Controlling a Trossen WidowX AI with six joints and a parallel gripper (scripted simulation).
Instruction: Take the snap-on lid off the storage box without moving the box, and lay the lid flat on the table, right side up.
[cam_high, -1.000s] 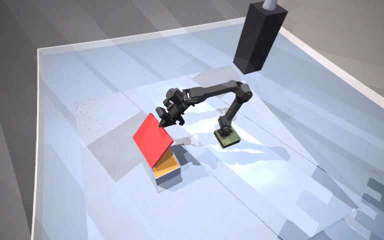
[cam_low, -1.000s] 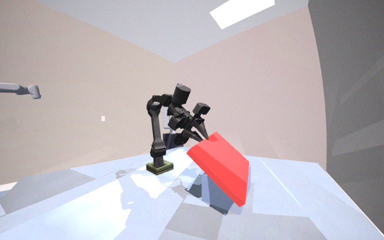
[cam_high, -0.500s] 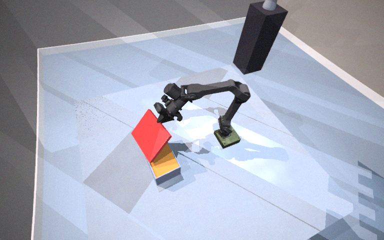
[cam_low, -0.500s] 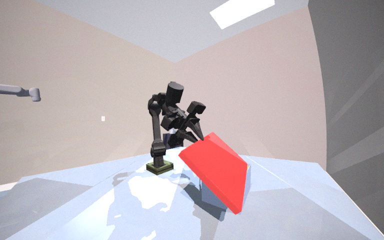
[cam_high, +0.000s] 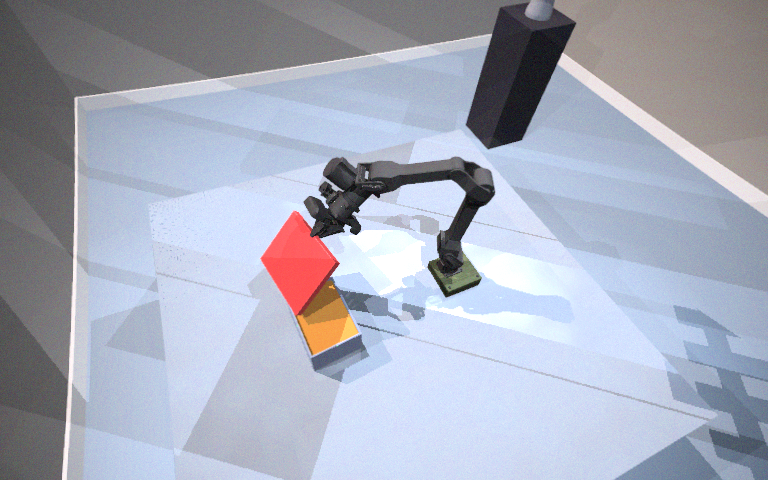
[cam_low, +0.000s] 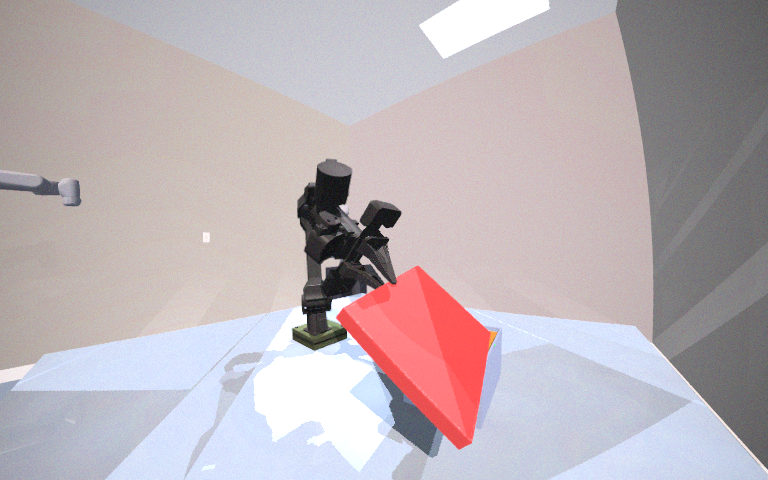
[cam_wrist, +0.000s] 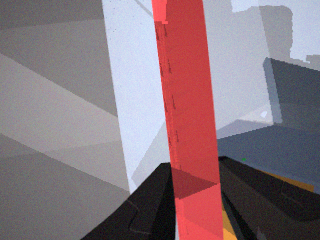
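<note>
Now: the red lid 60 mm ahead of my gripper tip, 20 mm to the left of it and 50 mm below it. Round my gripper tip: box: 40 mm ahead, 170 mm to the left, 180 mm below.
</note>
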